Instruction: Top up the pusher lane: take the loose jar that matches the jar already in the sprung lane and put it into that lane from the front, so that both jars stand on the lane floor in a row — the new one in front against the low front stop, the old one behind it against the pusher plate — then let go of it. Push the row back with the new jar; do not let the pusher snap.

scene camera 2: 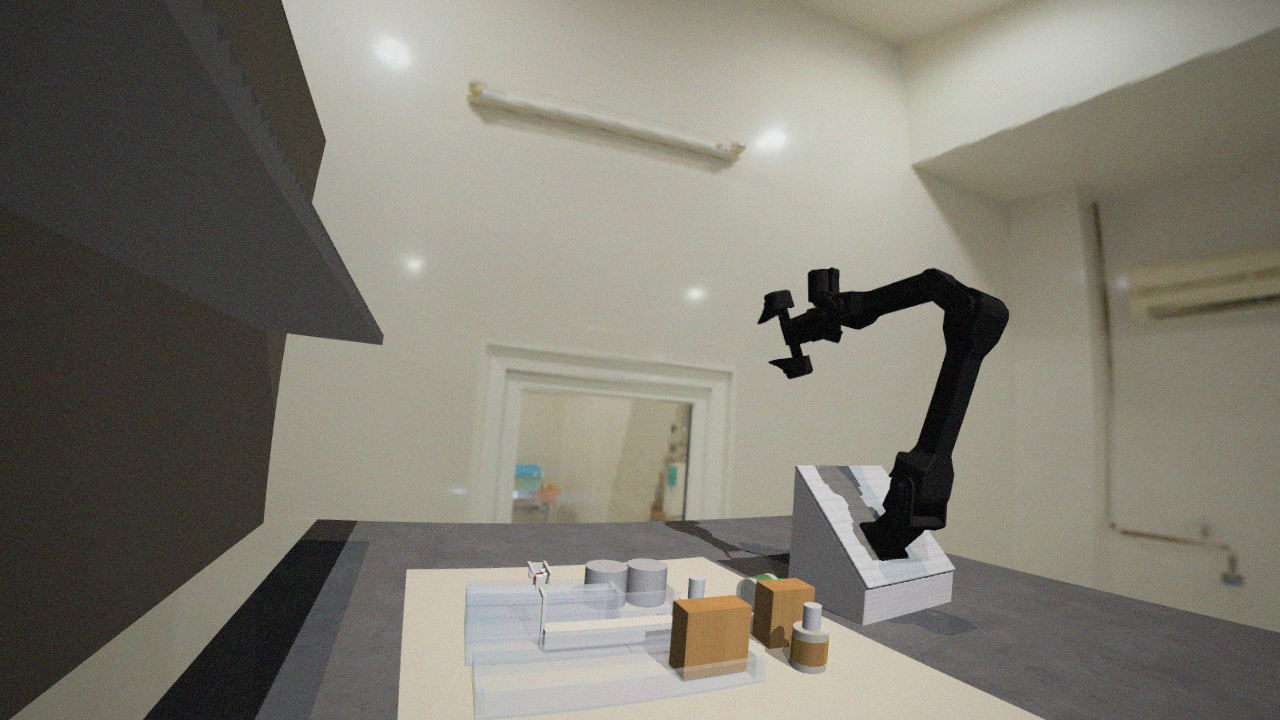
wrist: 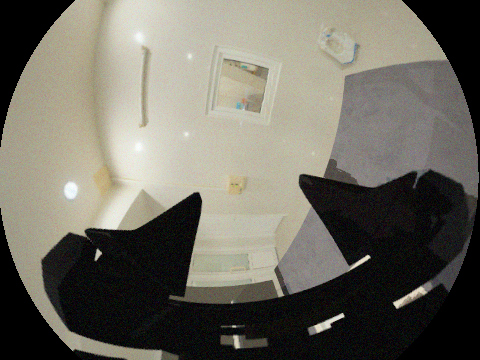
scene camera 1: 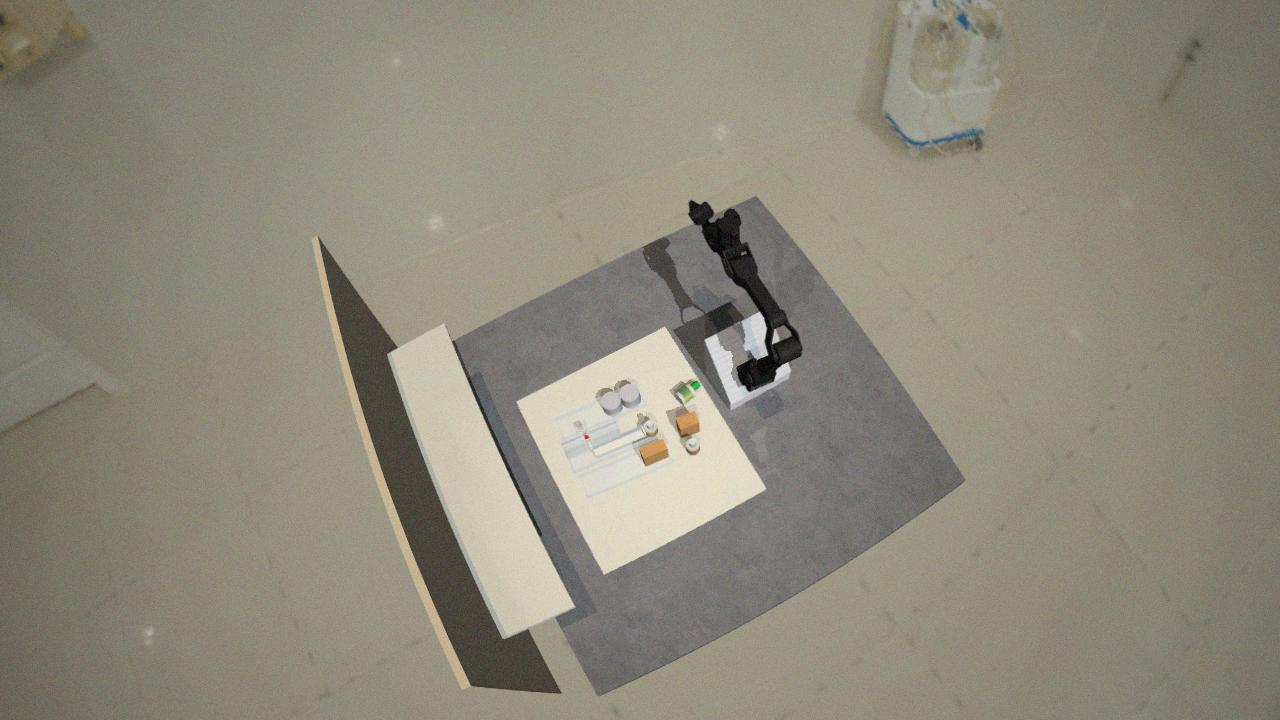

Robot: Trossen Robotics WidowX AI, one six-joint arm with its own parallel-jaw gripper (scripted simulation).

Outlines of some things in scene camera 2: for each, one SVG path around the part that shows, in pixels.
My gripper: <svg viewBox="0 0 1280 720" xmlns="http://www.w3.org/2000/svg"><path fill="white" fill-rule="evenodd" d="M785 289L774 291L764 296L764 309L758 324L767 322L776 316L779 317L786 345L789 345L792 357L776 359L768 363L782 369L787 378L794 379L811 374L813 371L809 355L803 356L800 344L808 341L824 340L824 337L815 339L806 334L803 325L805 313L790 319L787 308L795 307L790 290Z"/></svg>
A brown box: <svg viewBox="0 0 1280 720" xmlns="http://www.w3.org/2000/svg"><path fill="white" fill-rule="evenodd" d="M752 606L735 595L674 600L669 665L676 669L748 658Z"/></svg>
A brown box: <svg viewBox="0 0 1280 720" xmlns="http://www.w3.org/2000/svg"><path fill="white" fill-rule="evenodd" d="M812 585L808 585L797 578L757 581L752 635L768 649L790 647L793 624L803 621L803 603L814 603L815 588Z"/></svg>
